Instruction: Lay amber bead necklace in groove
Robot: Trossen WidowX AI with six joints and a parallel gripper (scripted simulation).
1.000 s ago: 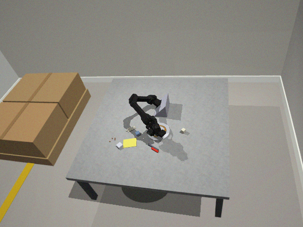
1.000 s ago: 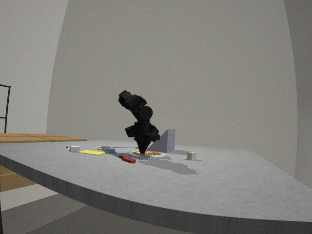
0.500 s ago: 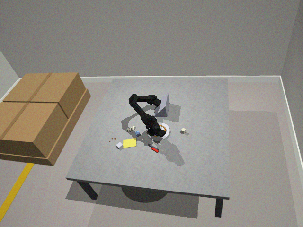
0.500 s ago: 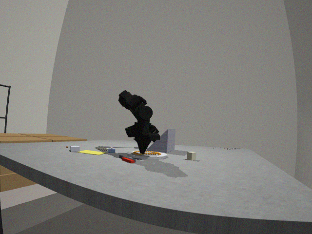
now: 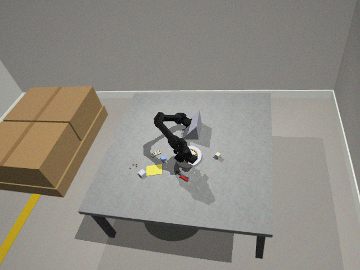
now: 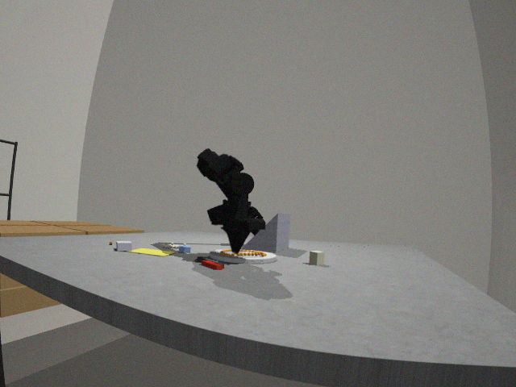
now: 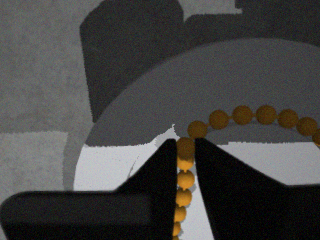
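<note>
The round bead board lies 60 mm behind my gripper tip, 10 mm to the right of it and 10 mm below it. The rest, counted from my gripper tip: blue cube: 190 mm to the right, 20 mm behind, 10 mm below; cream cube: 220 mm to the left, 80 mm behind; red-handled tool: 120 mm ahead, 20 mm below, 10 mm to the right.
</note>
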